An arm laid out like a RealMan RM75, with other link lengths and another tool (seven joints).
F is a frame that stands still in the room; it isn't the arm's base.
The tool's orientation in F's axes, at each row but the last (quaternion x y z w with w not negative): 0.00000 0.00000 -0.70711 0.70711; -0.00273 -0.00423 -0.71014 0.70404; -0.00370 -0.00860 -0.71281 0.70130; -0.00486 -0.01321 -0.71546 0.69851; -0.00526 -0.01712 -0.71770 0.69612; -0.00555 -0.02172 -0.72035 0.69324; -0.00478 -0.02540 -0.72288 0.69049; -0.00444 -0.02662 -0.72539 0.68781; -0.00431 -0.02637 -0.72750 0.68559
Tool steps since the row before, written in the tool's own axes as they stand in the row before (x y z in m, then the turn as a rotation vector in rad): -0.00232 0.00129 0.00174 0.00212 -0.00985 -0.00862; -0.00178 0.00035 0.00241 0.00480 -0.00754 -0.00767; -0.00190 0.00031 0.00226 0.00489 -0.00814 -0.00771; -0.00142 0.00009 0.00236 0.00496 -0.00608 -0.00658; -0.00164 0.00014 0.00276 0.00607 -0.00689 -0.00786; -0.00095 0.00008 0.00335 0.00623 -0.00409 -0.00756; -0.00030 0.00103 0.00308 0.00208 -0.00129 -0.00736; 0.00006 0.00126 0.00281 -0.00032 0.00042 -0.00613; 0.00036 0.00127 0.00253 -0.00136 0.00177 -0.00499
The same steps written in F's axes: 0.00129 0.00232 0.00174 -0.00985 -0.00212 -0.00862; 0.00036 0.00180 0.00239 -0.00757 -0.00481 -0.00764; 0.00033 0.00193 0.00223 -0.00817 -0.00489 -0.00768; 0.00010 0.00148 0.00232 -0.00612 -0.00498 -0.00653; 0.00015 0.00172 0.00271 -0.00694 -0.00611 -0.00778; 0.00004 0.00108 0.00331 -0.00416 -0.00636 -0.00741; 0.00096 0.00039 0.00309 -0.00118 -0.00234 -0.00730; 0.00117 0.00000 0.00285 0.00062 0.00002 -0.00612; 0.00117 -0.00032 0.00258 0.00200 0.00103 -0.00498
